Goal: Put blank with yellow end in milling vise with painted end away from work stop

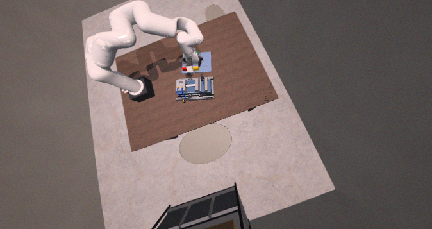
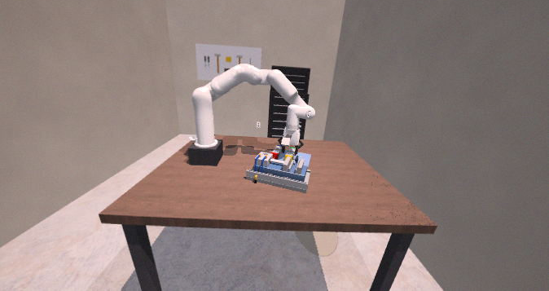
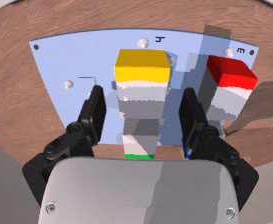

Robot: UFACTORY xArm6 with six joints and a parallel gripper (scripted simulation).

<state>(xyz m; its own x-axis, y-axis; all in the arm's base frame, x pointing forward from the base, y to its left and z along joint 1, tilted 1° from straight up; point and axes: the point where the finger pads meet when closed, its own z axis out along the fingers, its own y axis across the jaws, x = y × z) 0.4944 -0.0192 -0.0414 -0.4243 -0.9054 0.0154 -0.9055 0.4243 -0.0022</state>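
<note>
The yellow-ended blank is 40 mm below my hand. The rest, counted from my hand: blue-ended blank 40 mm behind, 120 mm to the left, 40 mm below; then red-ended blank 80 mm behind, 40 mm to the left, 40 mm below; then green-ended blank 40 mm ahead, 80 mm to the left, 40 mm below.
</note>
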